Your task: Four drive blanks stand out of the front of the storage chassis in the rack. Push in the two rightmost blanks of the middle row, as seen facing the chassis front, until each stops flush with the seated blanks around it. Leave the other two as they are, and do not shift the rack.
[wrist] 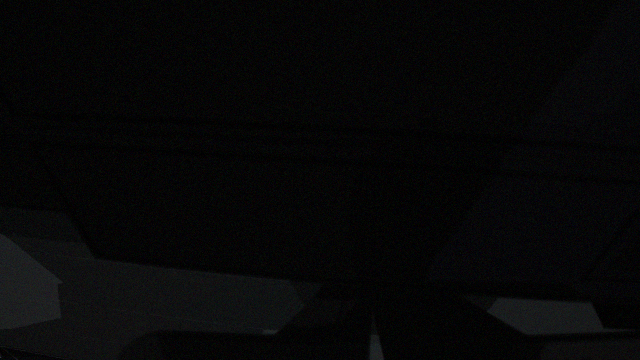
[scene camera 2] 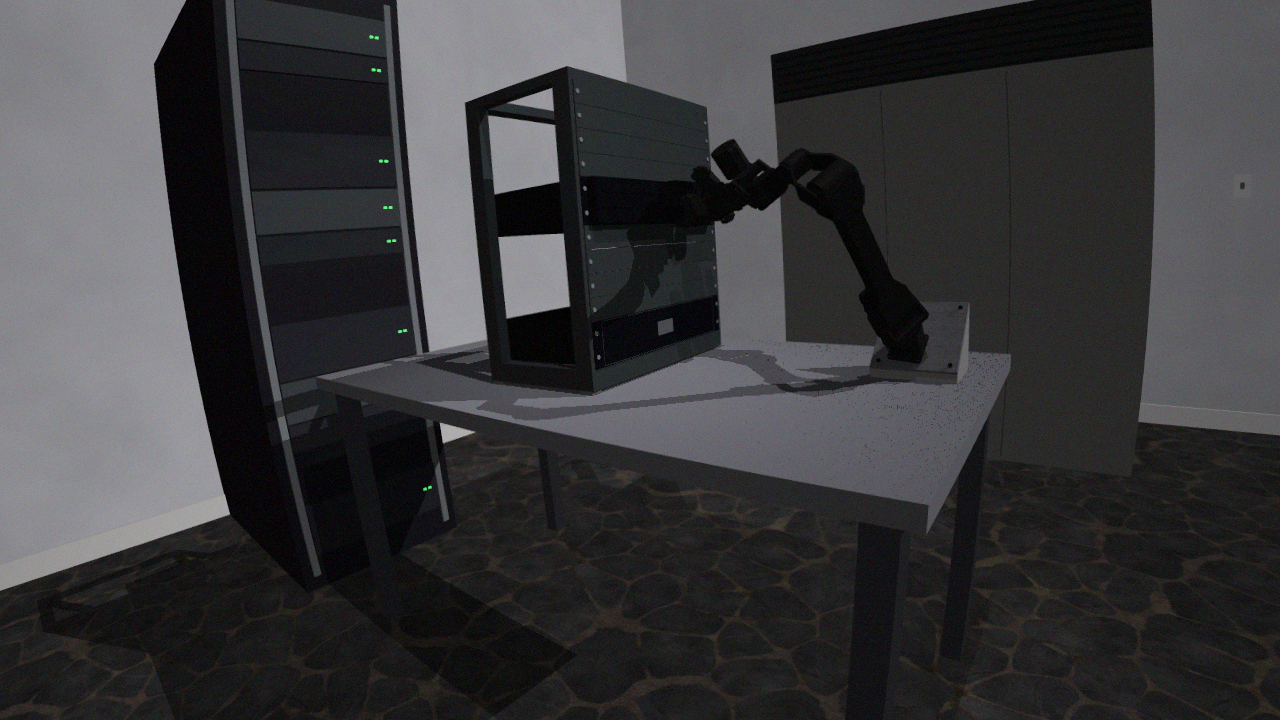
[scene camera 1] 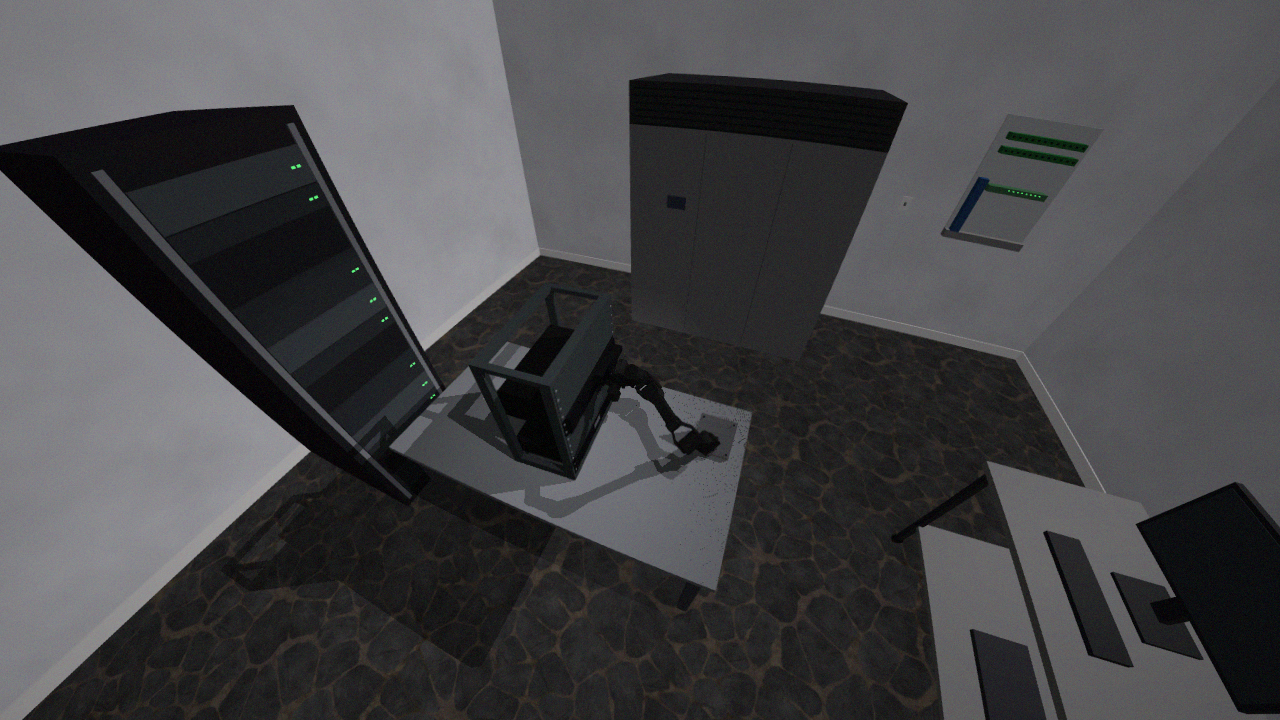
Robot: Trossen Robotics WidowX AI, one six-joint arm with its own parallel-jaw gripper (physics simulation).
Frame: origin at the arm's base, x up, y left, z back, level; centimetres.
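Seen in the pictures: gripper, fingertip midpoint: (scene camera 2: 677,225); arm's base, link origin: (scene camera 2: 908,347) (scene camera 1: 709,441).
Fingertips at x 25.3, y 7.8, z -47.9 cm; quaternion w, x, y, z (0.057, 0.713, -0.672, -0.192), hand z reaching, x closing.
Pixels of each thing's top centre, then the offset from my fingertips to it. "*": a spot on its surface instead. Level surfaces: height alone.
- storage chassis, surface spot: (scene camera 2: 626,198) * dx +5.5, dy +18.0, dz +2.6 cm
- dark chassis face, surface spot: (wrist: 250,200) * dx +5.5, dy +1.6, dz +4.0 cm
- pale label, surface spot: (scene camera 2: 665,326) * dx -21.6, dy +5.6, dz -0.5 cm
- table, surface height: dx -30.9 cm
The storage chassis (scene camera 2: 626,198) is the dark band partway up the open-frame rack (scene camera 2: 575,268) (scene camera 1: 510,376), which stands upright on the table. My gripper (scene camera 2: 687,207) (wrist: 372,305) is shut and empty, at the right part of the chassis front in the scene camera 2 view. Whether it touches a blank cannot be told. In the wrist view the dark chassis face (wrist: 250,200) fills most of the picture, with faint seams across it and grey panels (wrist: 210,292) below. The individual blanks, and how far each stands out, cannot be made out in the dark; the arm hides part of the front.
Grey panels (scene camera 2: 640,138) lie above the chassis. A black unit (scene camera 2: 626,340) with a pale label (scene camera 2: 665,326) sits low in the rack. My arm's base plate (scene camera 2: 948,344) is on the table (scene camera 1: 662,537) (scene camera 2: 760,429). A tall server cabinet (scene camera 1: 295,394) (scene camera 2: 196,268) stands behind the table.
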